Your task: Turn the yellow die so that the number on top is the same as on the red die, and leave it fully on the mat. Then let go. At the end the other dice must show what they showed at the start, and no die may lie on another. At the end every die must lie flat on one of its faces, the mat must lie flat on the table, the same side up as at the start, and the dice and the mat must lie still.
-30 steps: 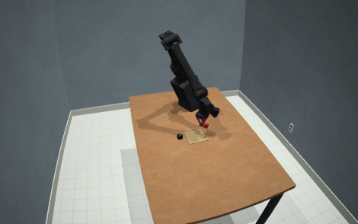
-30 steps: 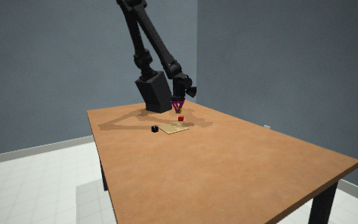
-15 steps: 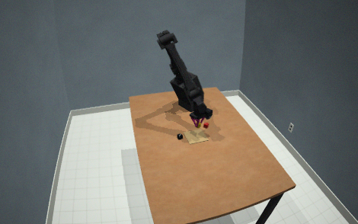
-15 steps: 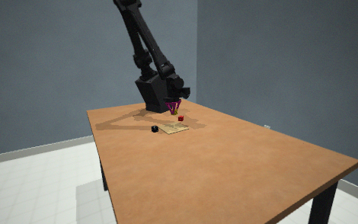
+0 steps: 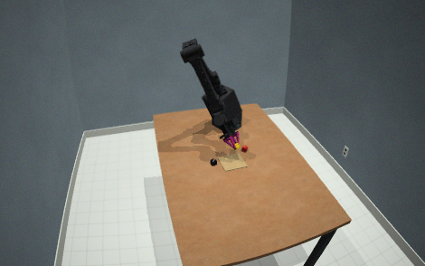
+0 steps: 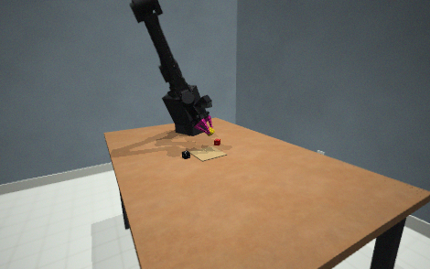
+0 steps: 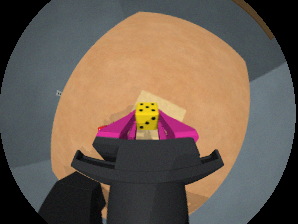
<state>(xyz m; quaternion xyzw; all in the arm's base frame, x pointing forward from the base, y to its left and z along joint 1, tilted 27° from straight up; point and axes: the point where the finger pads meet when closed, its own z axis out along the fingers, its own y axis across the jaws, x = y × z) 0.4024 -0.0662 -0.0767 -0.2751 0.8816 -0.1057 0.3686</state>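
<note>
Right now the tan mat is 110 mm below my hand and 10 mm to the right of it. The rest, counted from my hand: red die 100 mm to the left, 100 mm below, 90 mm behind; then yellow die right at my hand; then black die 120 mm to the right, 100 mm below, 20 mm behind.
</note>
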